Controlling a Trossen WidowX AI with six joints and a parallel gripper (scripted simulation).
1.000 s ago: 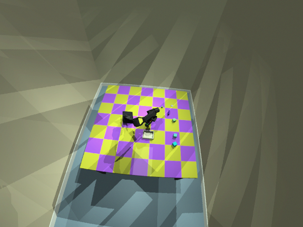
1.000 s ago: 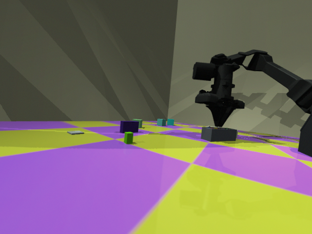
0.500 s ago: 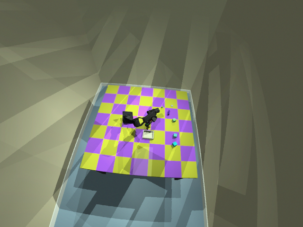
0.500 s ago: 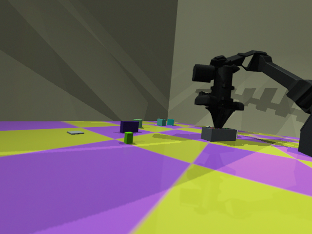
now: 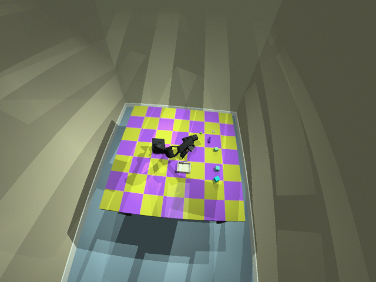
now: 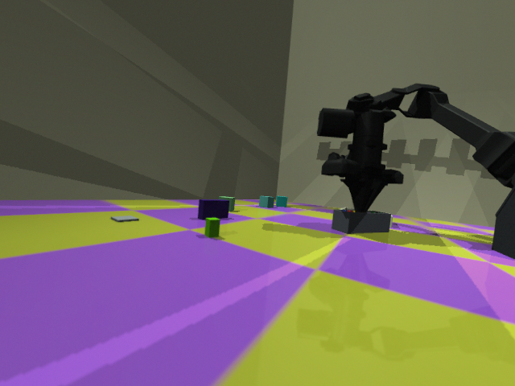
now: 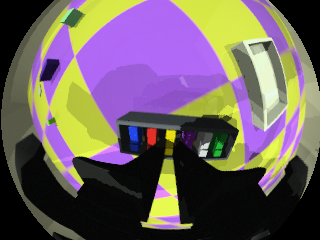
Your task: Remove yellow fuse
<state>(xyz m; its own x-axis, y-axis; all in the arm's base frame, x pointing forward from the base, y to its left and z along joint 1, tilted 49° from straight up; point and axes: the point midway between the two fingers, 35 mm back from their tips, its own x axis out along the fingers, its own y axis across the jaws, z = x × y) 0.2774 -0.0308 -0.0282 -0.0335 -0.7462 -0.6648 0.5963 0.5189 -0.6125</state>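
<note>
My gripper tip is now 180 mm to the left of the tray, 30 mm above it and 10 mm past it. Round my gripper tip: yellow fuse 10 mm below; then flat grey tile 320 mm ahead, 300 mm to the left, 30 mm below.
</note>
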